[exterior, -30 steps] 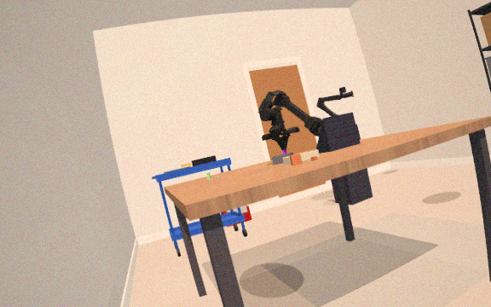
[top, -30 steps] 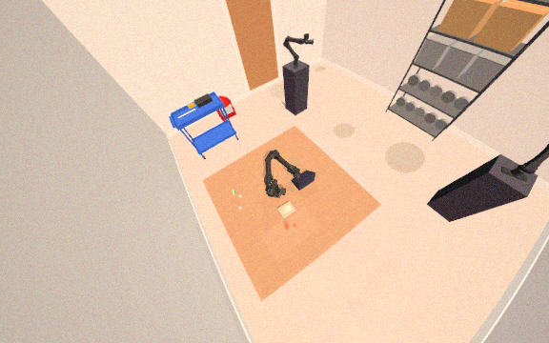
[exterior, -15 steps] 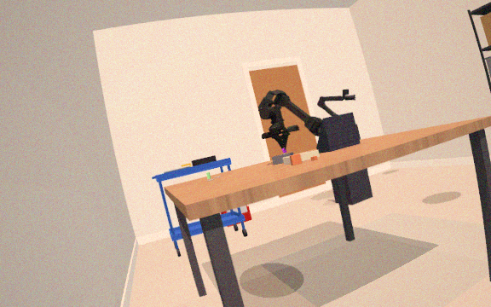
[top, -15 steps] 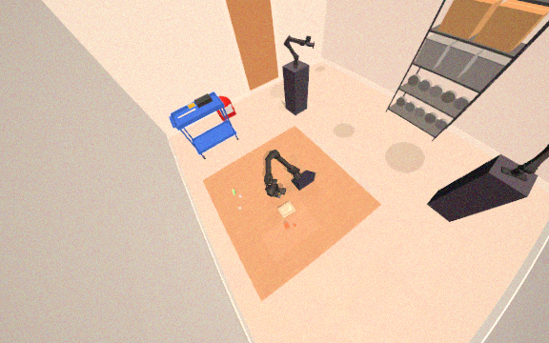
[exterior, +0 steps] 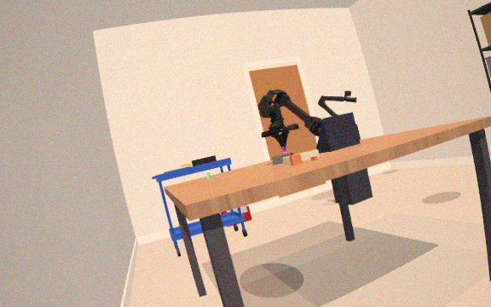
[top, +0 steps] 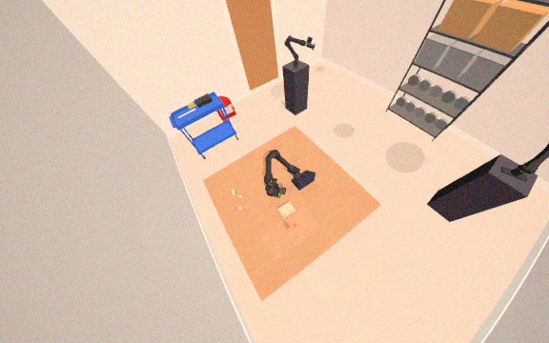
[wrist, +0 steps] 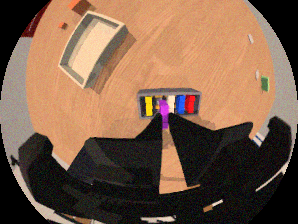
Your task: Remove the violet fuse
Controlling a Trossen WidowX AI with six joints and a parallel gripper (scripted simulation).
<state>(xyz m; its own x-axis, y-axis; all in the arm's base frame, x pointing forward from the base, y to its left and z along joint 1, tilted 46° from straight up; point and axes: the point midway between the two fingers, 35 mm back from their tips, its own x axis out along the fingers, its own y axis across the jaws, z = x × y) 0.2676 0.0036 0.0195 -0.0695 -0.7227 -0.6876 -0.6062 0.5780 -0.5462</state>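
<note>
The pale tray lies 20 mm ahead of my gripper tip, 180 mm to the left of it and 70 mm below it. The rest, counted from my gripper tip: green piece (330 mm ahead, 310 mm to the right, 50 mm below); then orange block (110 mm ahead, 290 mm to the left, 50 mm below); then violet fuse (10 mm below).
</note>
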